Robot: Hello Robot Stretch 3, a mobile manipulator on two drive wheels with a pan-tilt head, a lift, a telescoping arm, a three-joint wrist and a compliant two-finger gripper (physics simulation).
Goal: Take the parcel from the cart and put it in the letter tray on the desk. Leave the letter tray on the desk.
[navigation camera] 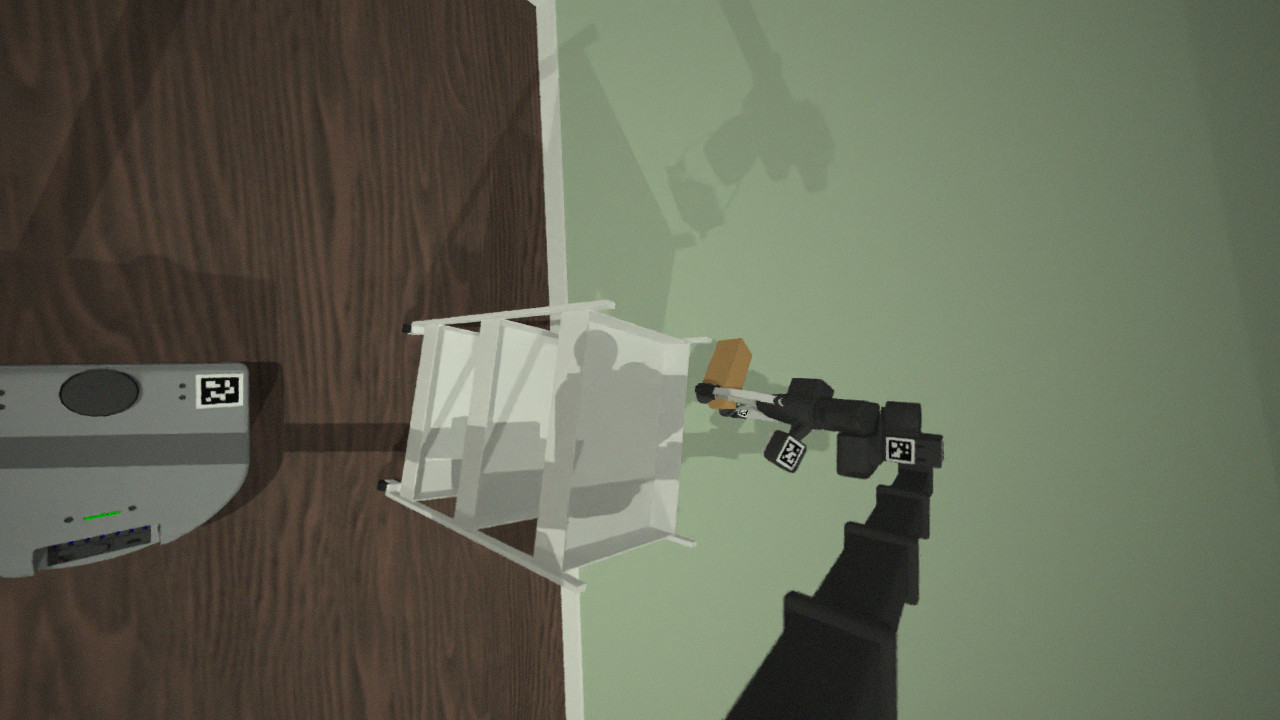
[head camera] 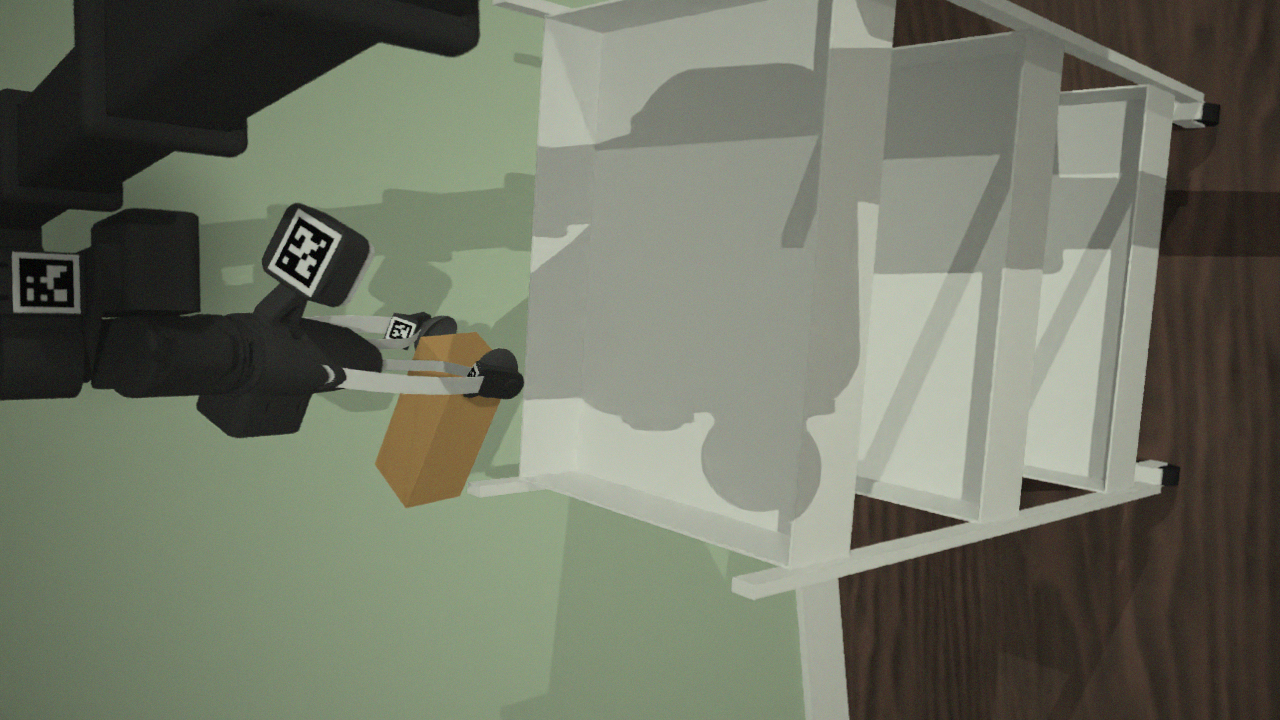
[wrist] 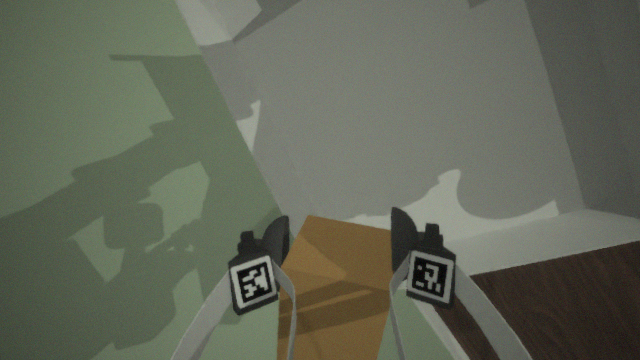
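Pixels of known places: gripper, fingertip midpoint: (navigation camera: pixel 709 399) (head camera: pixel 483 356); robot's base, origin of the base link: (navigation camera: pixel 101 390).
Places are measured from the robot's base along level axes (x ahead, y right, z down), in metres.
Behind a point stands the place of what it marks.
The parcel (head camera: pixel 429 438) {z -0.894, x 0.042, y 0.717 m} (navigation camera: pixel 729 362) {z -0.886, x 0.050, y 0.720 m} (wrist: pixel 335 300) is an orange-brown box. My gripper (head camera: pixel 470 353) {z -0.852, x -0.019, y 0.705 m} (navigation camera: pixel 717 402) {z -0.852, x -0.019, y 0.705 m} (wrist: pixel 341 235) {z -0.852, x -0.019, y 0.705 m} is shut on it, with one fingertip on each side near one end of the box. The parcel is held up above the top shelf level, off the white cart (head camera: pixel 1000 376) {z -0.456, x 0.011, y 0.488 m} (navigation camera: pixel 554 465) {z -0.688, x -0.123, y 0.467 m} (wrist: pixel 400 100), and its long body slants out from the fingers. The cart's top tray lies below, with shadows of the robot across it. The letter tray and the desk do not show in these views.
The cart has three levels and corner posts that rise above the top tray. A green wall (head camera: pixel 268 582) {z -0.893, x 0.189, y 1.035 m} (navigation camera: pixel 1074 268) {z -1.372, x 0.212, y 1.033 m} (wrist: pixel 50 100) stands close behind the cart. My dark arm (navigation camera: pixel 850 608) {z -1.185, x -0.083, y 0.271 m} reaches in beside the cart. My grey base (navigation camera: pixel 134 483) {z -0.160, x -0.147, y 0.032 m} is on the brown wood floor (navigation camera: pixel 358 179) {z -0.001, x 0.515, y 0.402 m}.
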